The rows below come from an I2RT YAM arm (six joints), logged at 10 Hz.
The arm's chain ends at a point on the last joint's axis. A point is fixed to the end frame.
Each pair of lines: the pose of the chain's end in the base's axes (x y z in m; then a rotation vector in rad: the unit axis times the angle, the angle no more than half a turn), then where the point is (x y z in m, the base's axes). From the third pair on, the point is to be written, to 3 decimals.
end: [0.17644 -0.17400 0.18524 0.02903 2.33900 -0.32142]
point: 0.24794 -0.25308 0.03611
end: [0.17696 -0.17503 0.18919 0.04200 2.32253 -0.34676]
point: 0.24935 -0.25763 0.04242
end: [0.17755 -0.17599 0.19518 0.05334 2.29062 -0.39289]
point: 0.252 -0.265 0.053
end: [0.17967 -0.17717 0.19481 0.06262 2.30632 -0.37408]
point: 0.252 -0.264 0.050
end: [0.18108 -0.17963 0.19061 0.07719 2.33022 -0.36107]
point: 0.250 -0.264 0.043
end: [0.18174 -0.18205 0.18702 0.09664 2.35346 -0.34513]
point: 0.247 -0.264 0.037
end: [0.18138 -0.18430 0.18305 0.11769 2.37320 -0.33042]
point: 0.243 -0.264 0.030
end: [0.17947 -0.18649 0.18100 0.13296 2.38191 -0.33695]
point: 0.239 -0.267 0.028
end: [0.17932 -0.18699 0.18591 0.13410 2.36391 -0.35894]
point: 0.240 -0.271 0.035
